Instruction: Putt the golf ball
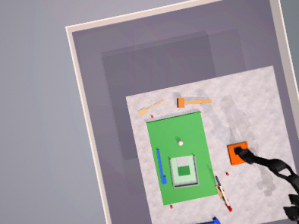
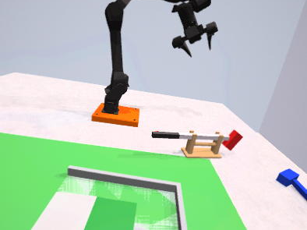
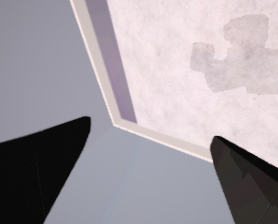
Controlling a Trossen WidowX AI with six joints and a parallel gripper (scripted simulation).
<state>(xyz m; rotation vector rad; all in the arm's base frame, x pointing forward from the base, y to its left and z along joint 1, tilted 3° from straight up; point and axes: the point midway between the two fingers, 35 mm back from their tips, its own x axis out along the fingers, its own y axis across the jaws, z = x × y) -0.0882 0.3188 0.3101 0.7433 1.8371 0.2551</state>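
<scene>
Now: the red putter 330 mm ahead of my gripper tip, 50 mm to the right of it and 230 mm below it. Round my gripper tip: white golf ball 570 mm ahead, 520 mm to the right, 270 mm below.
</scene>
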